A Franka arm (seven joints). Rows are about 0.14 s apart.
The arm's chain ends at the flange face. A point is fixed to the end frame.
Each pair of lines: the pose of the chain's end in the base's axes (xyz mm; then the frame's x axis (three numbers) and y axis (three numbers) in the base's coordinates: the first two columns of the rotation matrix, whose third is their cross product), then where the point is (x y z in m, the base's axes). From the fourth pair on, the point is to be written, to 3 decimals.
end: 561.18 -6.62 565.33 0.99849 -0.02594 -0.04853 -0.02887 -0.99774 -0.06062
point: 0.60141 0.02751 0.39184
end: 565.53 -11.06 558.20 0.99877 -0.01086 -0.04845 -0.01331 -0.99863 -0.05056
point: 0.60522 0.02195 0.38436
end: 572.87 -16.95 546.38 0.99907 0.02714 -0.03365 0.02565 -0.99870 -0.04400
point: 0.61386 0.01648 0.37293
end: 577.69 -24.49 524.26 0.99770 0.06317 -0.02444 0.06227 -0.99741 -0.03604
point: 0.619 0.009 0.351
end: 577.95 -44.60 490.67 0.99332 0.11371 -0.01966 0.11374 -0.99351 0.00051
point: 0.619 -0.015 0.317
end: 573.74 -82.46 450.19 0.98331 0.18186 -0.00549 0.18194 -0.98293 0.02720
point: 0.616 -0.054 0.276
